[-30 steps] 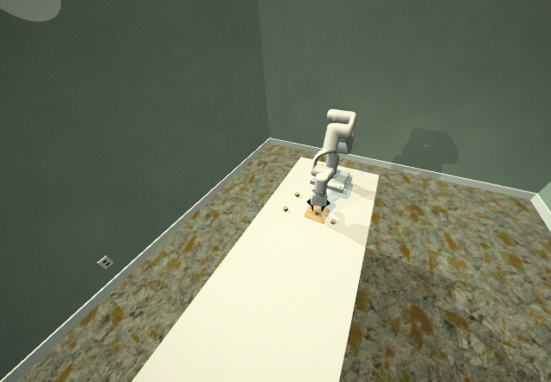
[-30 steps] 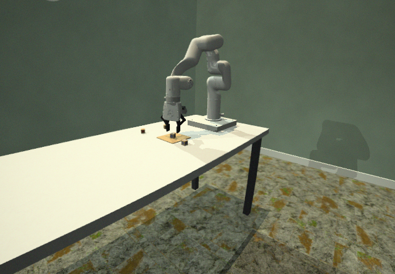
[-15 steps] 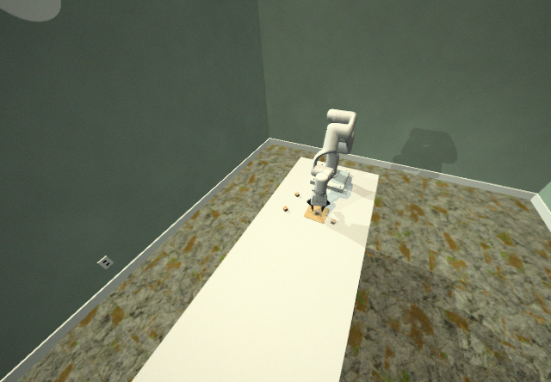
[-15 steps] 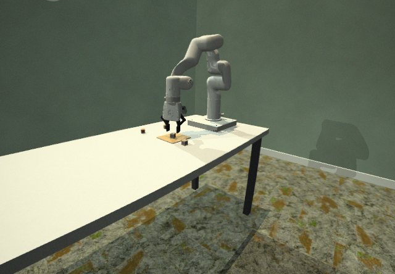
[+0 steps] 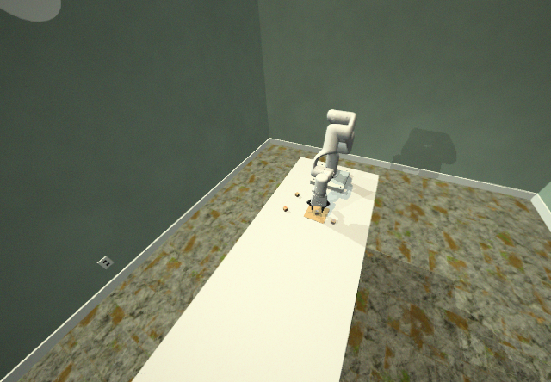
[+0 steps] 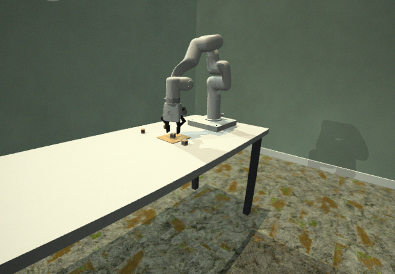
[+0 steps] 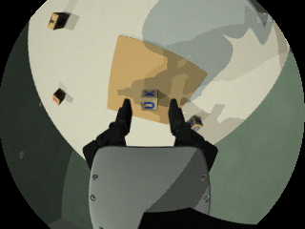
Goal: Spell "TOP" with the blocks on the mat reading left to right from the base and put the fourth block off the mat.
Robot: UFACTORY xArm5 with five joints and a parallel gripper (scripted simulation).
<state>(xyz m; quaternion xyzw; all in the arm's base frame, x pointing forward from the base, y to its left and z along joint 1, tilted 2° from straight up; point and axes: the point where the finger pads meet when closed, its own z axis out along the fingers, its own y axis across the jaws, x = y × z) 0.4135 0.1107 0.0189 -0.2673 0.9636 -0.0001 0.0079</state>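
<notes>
Now: the tan mat 1 cm behind my hand and 5 cm below it.
</notes>
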